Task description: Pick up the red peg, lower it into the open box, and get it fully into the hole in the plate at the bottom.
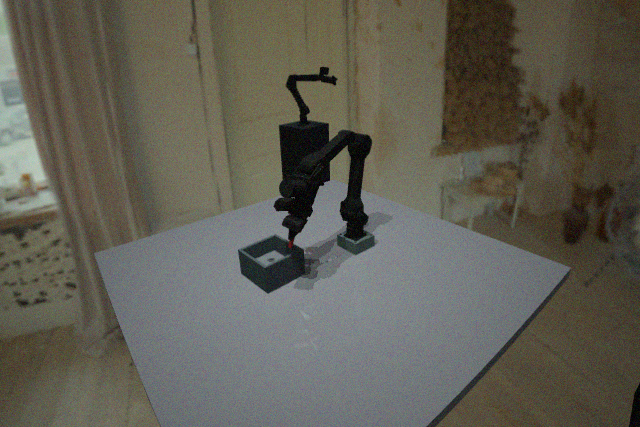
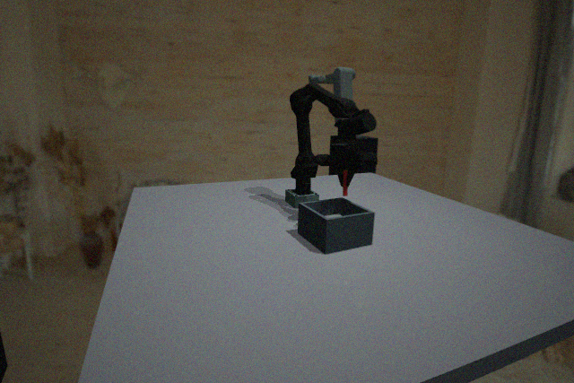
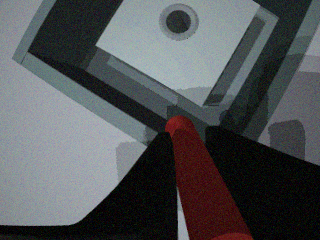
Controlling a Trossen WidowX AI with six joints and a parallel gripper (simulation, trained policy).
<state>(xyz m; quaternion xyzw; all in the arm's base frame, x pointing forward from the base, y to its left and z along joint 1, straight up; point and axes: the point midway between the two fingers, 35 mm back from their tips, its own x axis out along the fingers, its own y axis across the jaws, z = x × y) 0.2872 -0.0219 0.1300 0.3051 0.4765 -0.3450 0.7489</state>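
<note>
Right now the red peg is 10 mm behind my gripper tip, 10 mm to the left of it and 10 mm above it. Also, from my gripper tip: dark box (40 mm ahead, 60 mm to the right, 120 mm below).
</note>
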